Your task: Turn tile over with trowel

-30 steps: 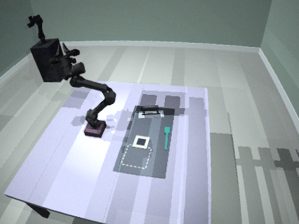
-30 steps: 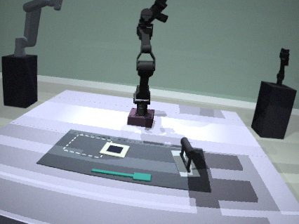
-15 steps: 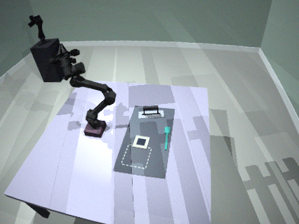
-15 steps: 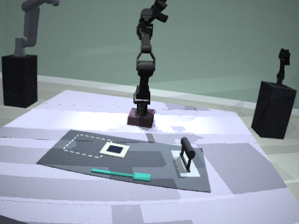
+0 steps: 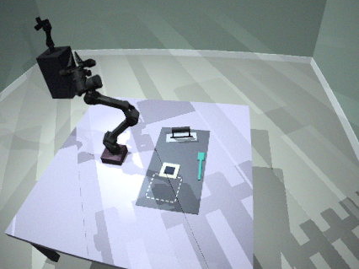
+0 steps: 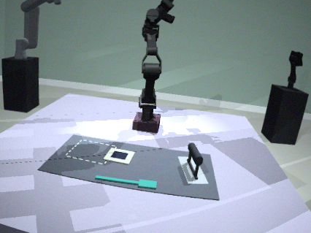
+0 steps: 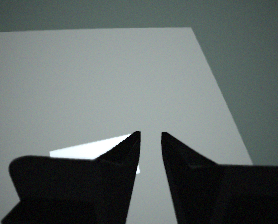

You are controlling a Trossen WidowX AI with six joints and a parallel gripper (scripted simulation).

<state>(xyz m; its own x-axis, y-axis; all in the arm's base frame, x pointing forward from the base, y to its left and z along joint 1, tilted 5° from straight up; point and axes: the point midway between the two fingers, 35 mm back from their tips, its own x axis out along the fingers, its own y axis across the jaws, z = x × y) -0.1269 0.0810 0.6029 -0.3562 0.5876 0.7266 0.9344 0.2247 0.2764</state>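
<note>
Right now my gripper tip is 52 cm short of the trowel, 14 cm to the right of it and 65 cm above it. The rest, counted from my gripper tip: tile: 46 cm ahead, 15 cm to the right, 69 cm below; then dark mat: 50 cm ahead, 9 cm to the right, 71 cm below; then teal flat tool: 64 cm ahead, 8 cm to the right, 69 cm below.
</note>
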